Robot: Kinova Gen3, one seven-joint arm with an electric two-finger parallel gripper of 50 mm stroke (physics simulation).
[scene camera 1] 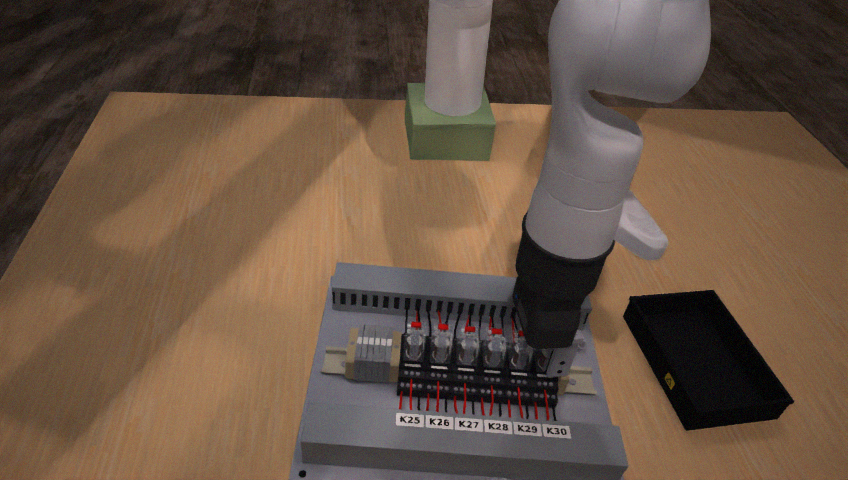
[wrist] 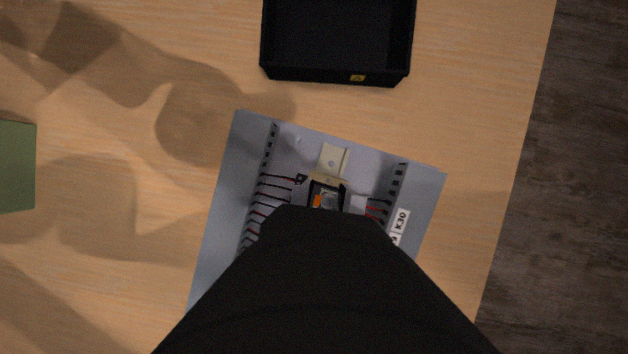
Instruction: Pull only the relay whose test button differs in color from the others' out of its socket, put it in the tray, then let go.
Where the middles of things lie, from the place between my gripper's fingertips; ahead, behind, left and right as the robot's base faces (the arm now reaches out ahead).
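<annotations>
You'll find the grey panel [scene camera 1: 335,326] 4 cm below my hand, and it's 9 cm to the right of my hand and 2 cm behind it.
</annotations>
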